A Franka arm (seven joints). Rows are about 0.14 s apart.
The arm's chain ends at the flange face. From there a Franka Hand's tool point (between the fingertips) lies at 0.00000 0.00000 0.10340 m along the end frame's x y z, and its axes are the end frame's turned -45 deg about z.
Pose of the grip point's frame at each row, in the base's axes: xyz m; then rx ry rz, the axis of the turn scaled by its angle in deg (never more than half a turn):
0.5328 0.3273 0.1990 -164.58 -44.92 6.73
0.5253 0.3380 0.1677 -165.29 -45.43 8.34
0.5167 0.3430 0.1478 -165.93 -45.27 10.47
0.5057 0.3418 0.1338 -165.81 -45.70 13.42
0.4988 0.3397 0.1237 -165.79 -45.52 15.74
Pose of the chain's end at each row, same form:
0.5450 0.3134 0.3007 -171.40 21.76 11.66
0.5389 0.3261 0.2695 -172.58 21.59 12.70
0.5324 0.3330 0.2495 -173.58 22.05 14.35
0.5247 0.3331 0.2351 -174.32 21.68 17.07
0.5203 0.3319 0.2245 -174.78 21.92 19.25

